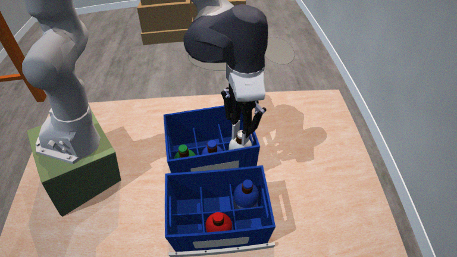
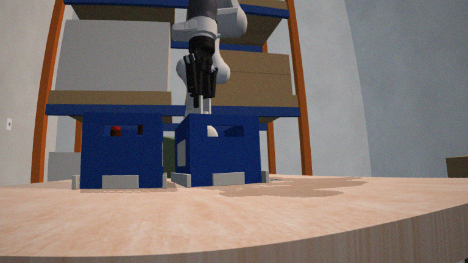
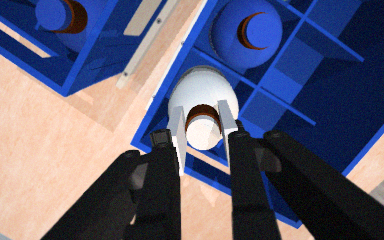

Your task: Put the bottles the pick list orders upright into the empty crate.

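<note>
My gripper is now 8 cm above the white bottle. Round my hand: red bottle 8 cm behind, 24 cm to the right, 11 cm below; then green-labelled bottle 17 cm behind, 2 cm to the right, 11 cm below; then blue bottle 1 cm ahead, 15 cm to the right, 11 cm below.
</note>
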